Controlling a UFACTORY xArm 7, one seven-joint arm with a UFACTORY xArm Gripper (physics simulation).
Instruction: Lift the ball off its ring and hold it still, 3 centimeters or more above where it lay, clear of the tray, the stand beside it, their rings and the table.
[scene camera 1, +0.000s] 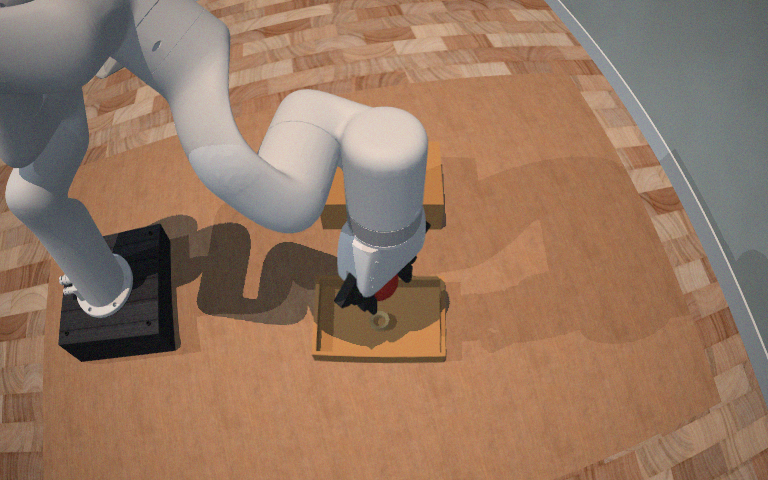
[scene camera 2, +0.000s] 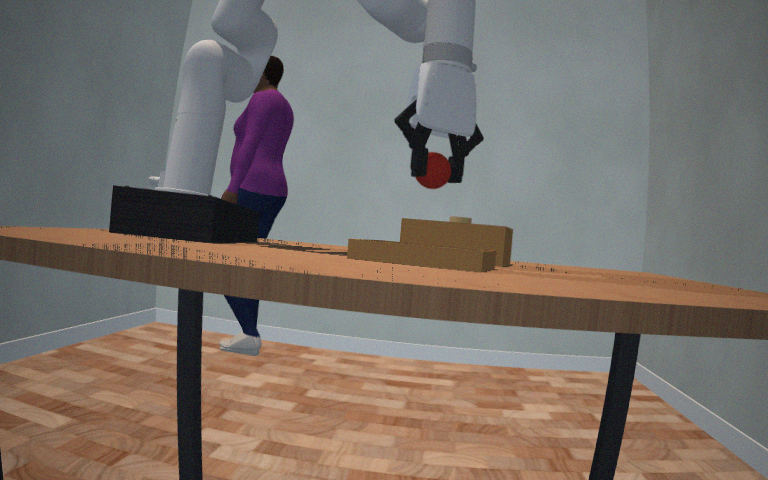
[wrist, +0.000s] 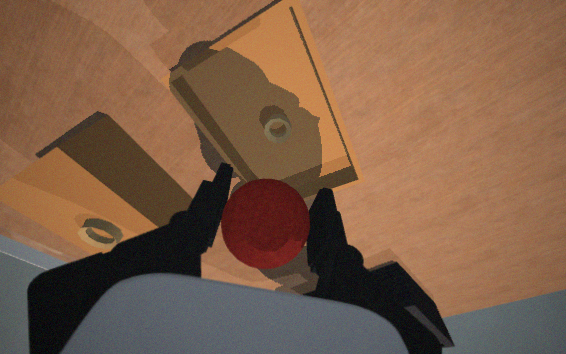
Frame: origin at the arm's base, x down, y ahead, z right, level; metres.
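Where they show: gripper, fingertip midpoint: (scene camera 1: 383, 290) (scene camera 2: 436, 179) (wrist: 272, 192); arm's base, link origin: (scene camera 1: 104, 286) (scene camera 2: 185, 198).
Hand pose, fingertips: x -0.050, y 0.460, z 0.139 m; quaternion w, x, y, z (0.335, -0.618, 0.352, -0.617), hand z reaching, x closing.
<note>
Things, the pixels of their top centre, and the offset from my fingertips. "spot": a spot on its surface instead. Level surfaces: height alone.
- red ball, top centre: (wrist: 261, 262) (scene camera 1: 375, 269) (scene camera 2: 434, 152) dz -0.010, dx -0.042, dy -0.006 m
- tray, top centre: (wrist: 277, 137) (scene camera 1: 379, 315) (scene camera 2: 426, 245) dz -0.009, dx +0.095, dy -0.007 m
- tray's ring, surface spot: (wrist: 267, 129) (scene camera 1: 383, 314) spot: dz -0.017, dx +0.111, dy +0.001 m
- stand's ring, surface spot: (wrist: 91, 239) spot: dz -0.245, dx +0.045, dy +0.059 m
- table, surface height: dx +0.123 m
My gripper (scene camera 1: 386, 289) (scene camera 2: 437, 174) (wrist: 272, 192) is shut on the red ball (scene camera 1: 386, 288) (scene camera 2: 433, 170) (wrist: 265, 223), which sits between the two black fingers. In the second scene view the ball hangs well above the tray (scene camera 1: 379, 357) (scene camera 2: 419, 253) (wrist: 290, 65) and above the top of the stand (scene camera 1: 436, 189) (scene camera 2: 458, 234) (wrist: 40, 185), with wall showing below it. The tray's ring (scene camera 1: 372, 320) (wrist: 267, 129) is bare on the tray floor. The stand's ring (scene camera 2: 460, 219) (wrist: 91, 239) is empty on top of the stand; the arm hides it in the first scene view.
The arm's black base block (scene camera 1: 113, 333) (scene camera 2: 164, 212) stands at the left on the table (scene camera 1: 226, 396) (scene camera 2: 566, 283). The stand is behind the tray, close to it. A person (scene camera 2: 263, 141) in a purple top is beyond the table, behind the arm's base.
</note>
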